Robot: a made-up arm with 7 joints.
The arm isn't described. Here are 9 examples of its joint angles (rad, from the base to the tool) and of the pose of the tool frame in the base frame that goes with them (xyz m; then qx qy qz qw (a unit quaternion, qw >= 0)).
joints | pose
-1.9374 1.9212 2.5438 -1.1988 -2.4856 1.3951 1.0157 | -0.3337 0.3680 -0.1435 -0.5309 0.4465 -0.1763 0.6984
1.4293 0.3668 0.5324 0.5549 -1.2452 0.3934 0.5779 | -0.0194 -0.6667 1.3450 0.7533 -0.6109 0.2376 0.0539
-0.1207 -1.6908 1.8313 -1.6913 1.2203 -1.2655 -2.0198 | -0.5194 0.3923 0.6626 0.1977 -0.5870 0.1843 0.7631
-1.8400 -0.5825 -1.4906 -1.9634 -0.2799 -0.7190 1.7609 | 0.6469 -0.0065 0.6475 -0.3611 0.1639 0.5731 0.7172
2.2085 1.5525 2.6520 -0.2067 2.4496 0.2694 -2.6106 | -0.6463 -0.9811 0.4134 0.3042 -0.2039 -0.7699 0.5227
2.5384 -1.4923 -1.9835 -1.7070 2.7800 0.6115 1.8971 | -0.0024 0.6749 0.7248 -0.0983 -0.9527 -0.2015 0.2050
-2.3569 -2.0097 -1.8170 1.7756 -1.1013 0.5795 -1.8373 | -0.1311 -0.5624 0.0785 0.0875 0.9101 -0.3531 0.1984
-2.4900 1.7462 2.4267 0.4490 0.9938 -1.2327 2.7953 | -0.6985 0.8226 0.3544 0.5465 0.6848 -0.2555 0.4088
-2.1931 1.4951 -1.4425 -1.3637 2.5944 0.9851 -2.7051 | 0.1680 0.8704 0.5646 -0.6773 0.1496 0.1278 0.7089
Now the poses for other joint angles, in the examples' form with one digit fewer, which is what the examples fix.
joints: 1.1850 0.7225 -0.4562 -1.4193 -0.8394 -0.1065 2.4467
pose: -0.300 -0.131 1.334 -0.024 -0.827 0.403 0.391
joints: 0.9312 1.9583 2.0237 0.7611 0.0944 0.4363 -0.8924
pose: 0.223 -1.045 0.282 0.372 -0.697 -0.438 0.429
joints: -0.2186 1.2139 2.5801 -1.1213 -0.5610 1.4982 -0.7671
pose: 0.881 0.289 0.391 0.704 -0.252 -0.059 0.662
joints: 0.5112 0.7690 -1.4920 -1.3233 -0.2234 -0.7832 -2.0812
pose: 0.010 -0.765 0.956 0.386 -0.551 -0.728 0.132
